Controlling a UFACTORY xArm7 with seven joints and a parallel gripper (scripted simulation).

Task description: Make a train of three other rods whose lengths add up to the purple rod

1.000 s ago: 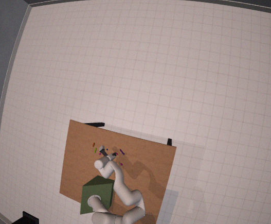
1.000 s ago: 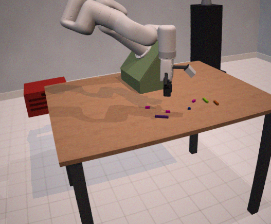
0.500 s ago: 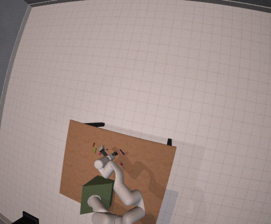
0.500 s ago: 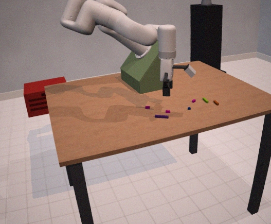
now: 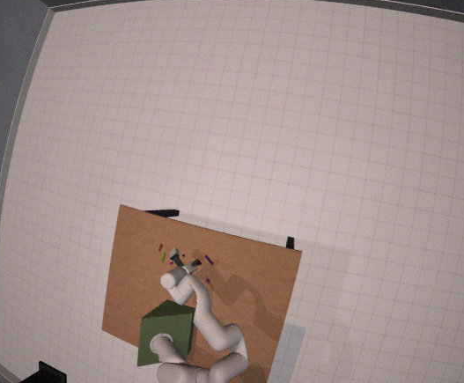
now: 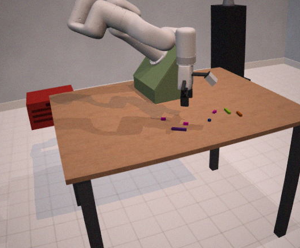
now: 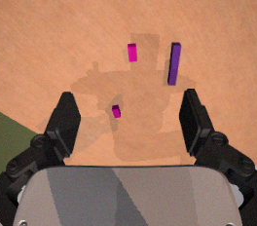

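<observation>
Right now the lime rod is 220 mm to the left of my hand, 110 mm below it and 10 mm behind it. The rest, counted from my hand: blue rod 110 mm below, 100 mm to the left, 30 mm ahead; then orange rod 250 mm to the left, 110 mm below, 50 mm ahead; then purple rod 110 mm below, 60 mm to the right, 30 mm ahead.
</observation>
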